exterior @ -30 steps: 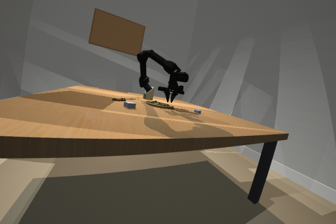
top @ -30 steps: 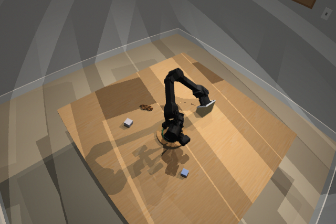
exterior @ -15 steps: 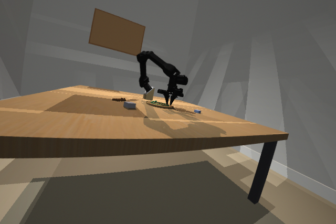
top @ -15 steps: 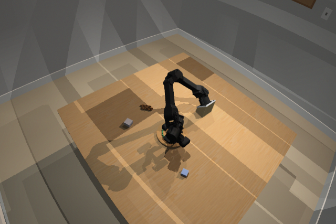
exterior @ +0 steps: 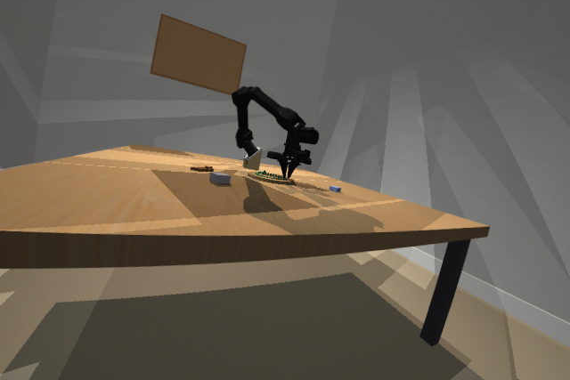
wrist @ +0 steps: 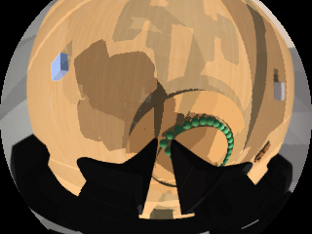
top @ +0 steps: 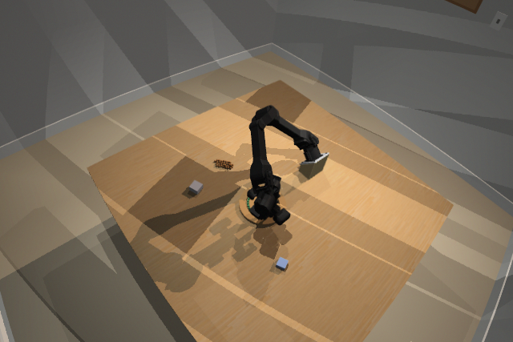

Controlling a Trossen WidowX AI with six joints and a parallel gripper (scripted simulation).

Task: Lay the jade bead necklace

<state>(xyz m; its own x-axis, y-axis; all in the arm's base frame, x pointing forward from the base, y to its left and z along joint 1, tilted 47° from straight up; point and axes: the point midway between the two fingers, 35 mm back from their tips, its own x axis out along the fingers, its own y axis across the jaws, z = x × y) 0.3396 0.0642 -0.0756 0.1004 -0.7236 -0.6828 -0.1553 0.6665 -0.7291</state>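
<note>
The round wooden bead board lies 30 mm behind my gripper tip, 60 mm to the right of it and 10 mm below it. The rest, counted from my gripper tip: blue block 70 mm ahead, 200 mm to the left, 10 mm below; then pale grey block 180 mm ahead, 270 mm to the right.
</note>
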